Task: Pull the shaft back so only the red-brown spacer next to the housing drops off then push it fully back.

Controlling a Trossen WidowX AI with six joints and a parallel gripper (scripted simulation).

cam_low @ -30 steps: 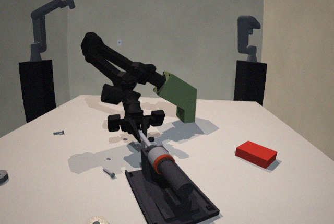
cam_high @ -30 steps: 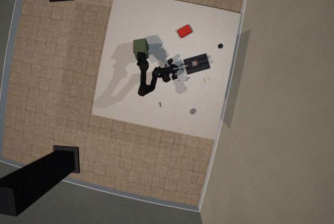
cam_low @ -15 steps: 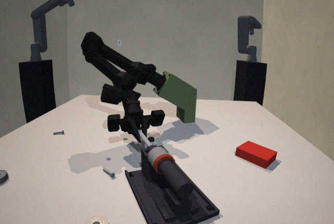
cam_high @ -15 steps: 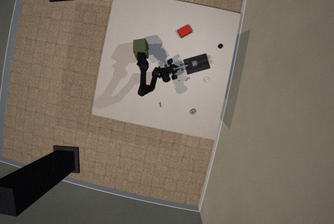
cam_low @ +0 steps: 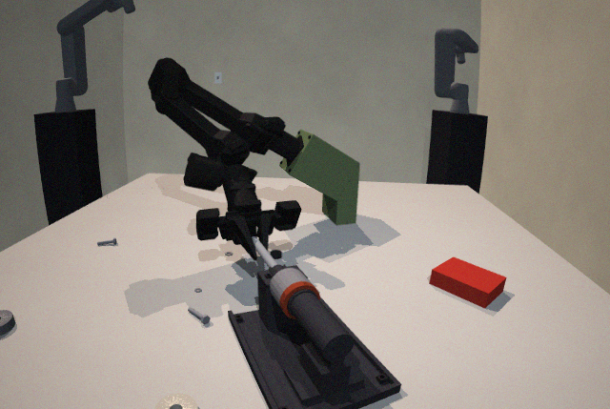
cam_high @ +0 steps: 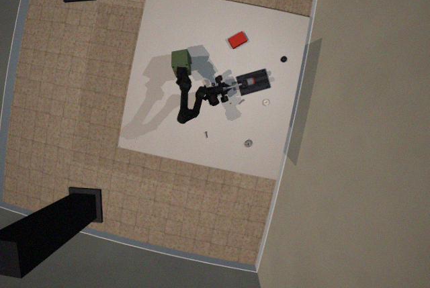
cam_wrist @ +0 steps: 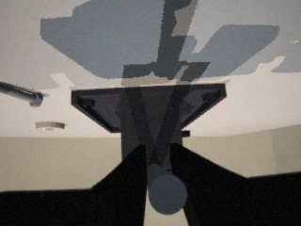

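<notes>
My gripper is now 9 cm short of the thin grey shaft and 3 cm to the right of it. Round my hand: black disc: 43 cm ahead, 24 cm to the left, 7 cm below; then red block: 7 cm ahead, 38 cm to the left, 7 cm below; then red-brown spacer: 18 cm ahead, 6 cm to the left.
</notes>
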